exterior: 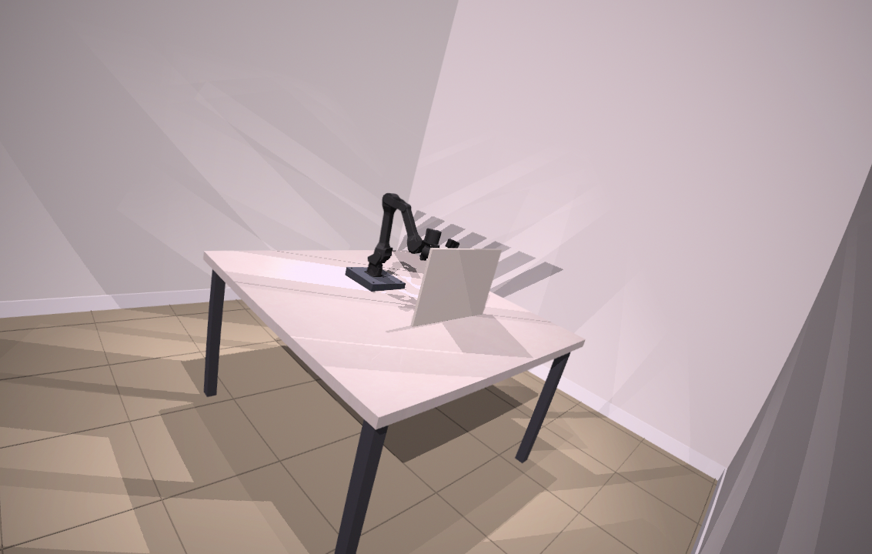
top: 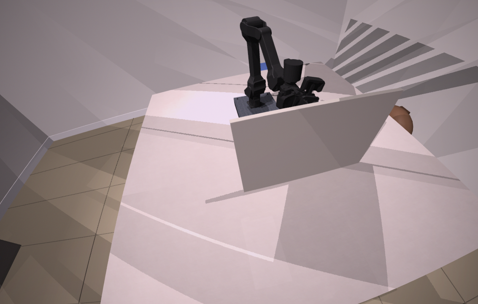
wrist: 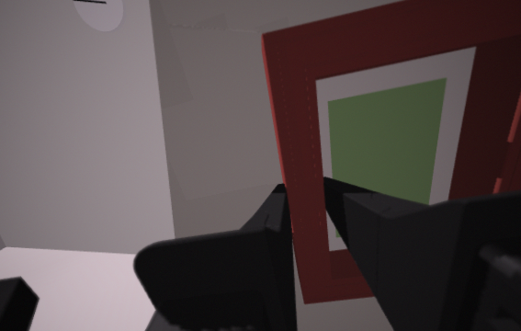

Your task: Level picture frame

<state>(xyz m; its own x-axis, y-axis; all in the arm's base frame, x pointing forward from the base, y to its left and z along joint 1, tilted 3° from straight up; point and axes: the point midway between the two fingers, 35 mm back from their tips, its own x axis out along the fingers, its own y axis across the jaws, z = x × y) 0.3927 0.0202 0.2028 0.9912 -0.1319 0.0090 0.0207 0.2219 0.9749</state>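
Right now the picture frame is 10 mm ahead of my gripper tip, 10 mm to the right of it and 50 mm below it. From my gripper tip the other things lie so: wall panel (20 mm ahead, 10 mm to the right, 70 mm below).
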